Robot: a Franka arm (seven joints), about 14 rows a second.
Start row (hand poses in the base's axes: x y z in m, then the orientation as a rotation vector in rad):
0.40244, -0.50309, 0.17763, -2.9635, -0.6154, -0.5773
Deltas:
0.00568, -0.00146, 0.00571, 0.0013, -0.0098, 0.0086
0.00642, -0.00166, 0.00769, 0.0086, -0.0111, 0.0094
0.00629, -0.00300, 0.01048, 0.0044, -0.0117, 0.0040
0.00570, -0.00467, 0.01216, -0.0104, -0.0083, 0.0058
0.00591, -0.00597, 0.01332, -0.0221, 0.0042, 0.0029
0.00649, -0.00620, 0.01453, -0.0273, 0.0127, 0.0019
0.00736, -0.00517, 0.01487, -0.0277, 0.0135, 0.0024
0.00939, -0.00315, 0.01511, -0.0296, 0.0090, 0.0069
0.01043, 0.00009, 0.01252, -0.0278, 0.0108, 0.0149
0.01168, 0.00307, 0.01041, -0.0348, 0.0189, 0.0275
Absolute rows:
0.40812, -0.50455, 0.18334, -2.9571, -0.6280, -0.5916
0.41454, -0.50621, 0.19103, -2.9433, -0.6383, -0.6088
0.42083, -0.50921, 0.20151, -2.9358, -0.6429, -0.6267
0.42653, -0.51388, 0.21367, -2.9413, -0.6572, -0.6373
0.43244, -0.51985, 0.22699, -2.9605, -0.6724, -0.6275
0.43893, -0.52605, 0.24152, -2.9858, -0.6882, -0.6037
0.44629, -0.53122, 0.25639, 3.0025, 0.7030, 0.5765
0.45568, -0.53437, 0.27150, 2.9785, 0.7161, 0.5482
0.46611, -0.53428, 0.28402, 2.9552, 0.7411, 0.5189
0.47779, -0.53121, 0.29443, 2.9258, 0.7854, 0.4755

